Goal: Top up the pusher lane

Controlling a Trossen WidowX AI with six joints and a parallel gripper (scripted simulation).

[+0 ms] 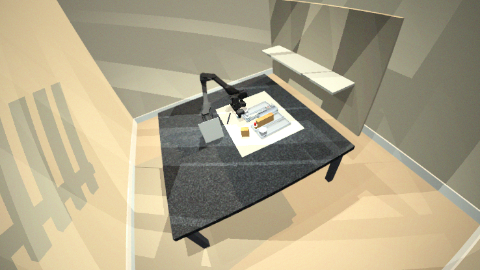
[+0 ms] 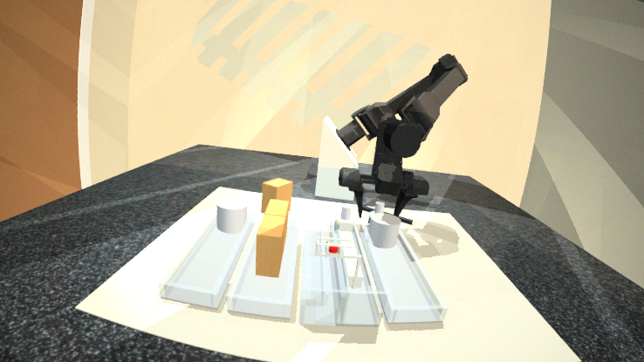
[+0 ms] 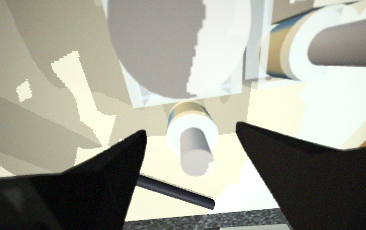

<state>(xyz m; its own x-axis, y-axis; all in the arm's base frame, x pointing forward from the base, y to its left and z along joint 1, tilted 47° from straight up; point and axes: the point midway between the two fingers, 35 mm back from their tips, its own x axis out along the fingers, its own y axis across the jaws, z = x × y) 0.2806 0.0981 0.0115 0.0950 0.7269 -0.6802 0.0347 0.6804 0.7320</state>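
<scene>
My gripper tip is 8 cm past the black rod, 4 cm to the right of it and 2 cm above it. The rest, counted from my gripper tip: sprung lane (20 cm ahead, 10 cm to the right, 1 cm below); red mark (24 cm ahead, 11 cm to the right, 5 cm above).
</scene>
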